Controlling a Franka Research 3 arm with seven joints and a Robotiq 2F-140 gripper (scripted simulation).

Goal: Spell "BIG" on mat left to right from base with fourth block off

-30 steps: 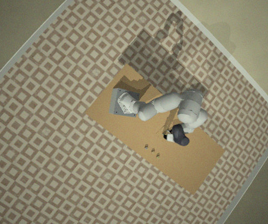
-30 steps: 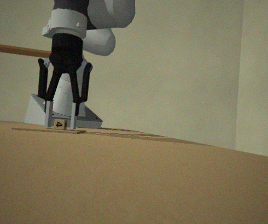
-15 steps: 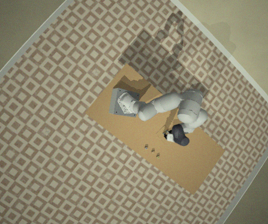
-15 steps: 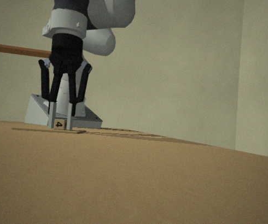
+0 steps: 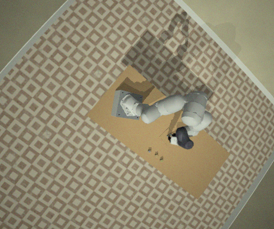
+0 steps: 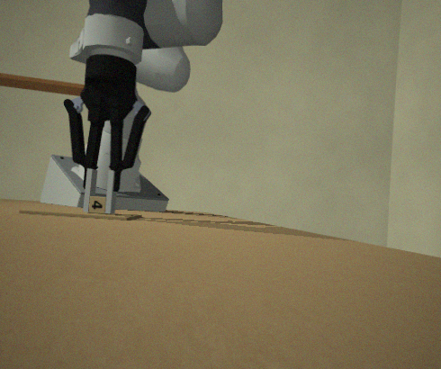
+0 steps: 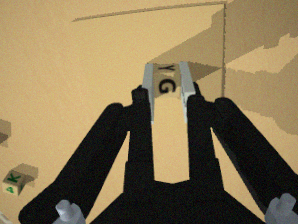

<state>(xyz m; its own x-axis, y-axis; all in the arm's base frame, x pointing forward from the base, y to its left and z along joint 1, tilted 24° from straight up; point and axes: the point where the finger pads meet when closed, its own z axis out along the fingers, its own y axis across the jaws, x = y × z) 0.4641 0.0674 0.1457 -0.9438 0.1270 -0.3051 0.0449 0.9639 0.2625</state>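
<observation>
The thin mat lies 4 cm below my hand, 1 cm to the right of it and 1 cm ahead of it.
</observation>
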